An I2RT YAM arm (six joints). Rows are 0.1 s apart.
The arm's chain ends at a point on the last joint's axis. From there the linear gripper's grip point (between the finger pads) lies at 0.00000 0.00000 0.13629 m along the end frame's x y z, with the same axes.
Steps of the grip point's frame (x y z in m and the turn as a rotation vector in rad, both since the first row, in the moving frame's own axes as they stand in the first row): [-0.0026 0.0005 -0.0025 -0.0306 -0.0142 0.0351]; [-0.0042 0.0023 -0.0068 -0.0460 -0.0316 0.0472]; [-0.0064 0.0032 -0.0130 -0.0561 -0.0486 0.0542]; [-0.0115 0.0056 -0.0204 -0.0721 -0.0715 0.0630]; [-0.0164 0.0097 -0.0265 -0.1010 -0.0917 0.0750]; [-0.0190 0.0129 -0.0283 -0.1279 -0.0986 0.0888]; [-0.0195 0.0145 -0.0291 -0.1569 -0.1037 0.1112]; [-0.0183 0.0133 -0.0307 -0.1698 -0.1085 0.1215]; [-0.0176 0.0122 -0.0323 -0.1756 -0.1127 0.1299]
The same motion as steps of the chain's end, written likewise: [-0.0006 -0.0036 -0.0024 -0.0306 -0.0142 0.0351]; [0.0003 -0.0039 -0.0066 -0.0460 -0.0316 0.0472]; [0.0004 -0.0043 -0.0126 -0.0561 -0.0486 0.0542]; [-0.0015 -0.0039 -0.0197 -0.0721 -0.0715 0.0630]; [-0.0034 -0.0035 -0.0252 -0.1010 -0.0917 0.0750]; [-0.0049 -0.0038 -0.0265 -0.1279 -0.0986 0.0888]; [-0.0043 -0.0059 -0.0267 -0.1569 -0.1037 0.1112]; [-0.0022 -0.0087 -0.0279 -0.1698 -0.1085 0.1215]; [-0.0008 -0.0105 -0.0293 -0.1756 -0.1127 0.1299]
